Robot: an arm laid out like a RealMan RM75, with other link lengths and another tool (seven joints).
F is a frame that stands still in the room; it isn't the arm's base.
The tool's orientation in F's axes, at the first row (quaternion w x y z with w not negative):
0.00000, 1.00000, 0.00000, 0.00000
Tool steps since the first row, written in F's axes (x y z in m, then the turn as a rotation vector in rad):
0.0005, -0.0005, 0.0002, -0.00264, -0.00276, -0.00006
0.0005, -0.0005, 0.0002, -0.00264, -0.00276, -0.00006
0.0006, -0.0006, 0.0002, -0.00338, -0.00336, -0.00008
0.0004, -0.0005, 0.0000, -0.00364, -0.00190, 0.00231
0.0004, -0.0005, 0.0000, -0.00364, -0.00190, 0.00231
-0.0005, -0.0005, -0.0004, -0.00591, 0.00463, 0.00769
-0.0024, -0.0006, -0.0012, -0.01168, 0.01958, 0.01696
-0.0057, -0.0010, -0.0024, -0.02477, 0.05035, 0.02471
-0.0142, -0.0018, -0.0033, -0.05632, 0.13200, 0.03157
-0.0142, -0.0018, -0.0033, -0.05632, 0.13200, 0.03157
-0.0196, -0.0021, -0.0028, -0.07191, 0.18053, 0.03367
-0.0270, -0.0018, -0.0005, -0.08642, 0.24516, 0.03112
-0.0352, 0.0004, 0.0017, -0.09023, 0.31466, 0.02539
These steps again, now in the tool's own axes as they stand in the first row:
0.0005, 0.0005, -0.0002, -0.00264, 0.00276, 0.00006
0.0005, 0.0005, -0.0002, -0.00264, 0.00276, 0.00006
0.0006, 0.0006, -0.0002, -0.00338, 0.00336, 0.00008
0.0004, 0.0005, 0.0000, -0.00364, 0.00190, -0.00231
0.0004, 0.0005, 0.0000, -0.00364, 0.00190, -0.00231
-0.0005, 0.0005, 0.0004, -0.00591, -0.00463, -0.00769
-0.0024, 0.0006, 0.0012, -0.01168, -0.01958, -0.01696
-0.0057, 0.0010, 0.0024, -0.02477, -0.05035, -0.02471
-0.0142, 0.0018, 0.0033, -0.05632, -0.13200, -0.03157
-0.0142, 0.0018, 0.0033, -0.05632, -0.13200, -0.03157
-0.0196, 0.0021, 0.0028, -0.07191, -0.18053, -0.03367
-0.0270, 0.0018, 0.0005, -0.08642, -0.24516, -0.03112
-0.0352, -0.0004, -0.0017, -0.09023, -0.31466, -0.02539

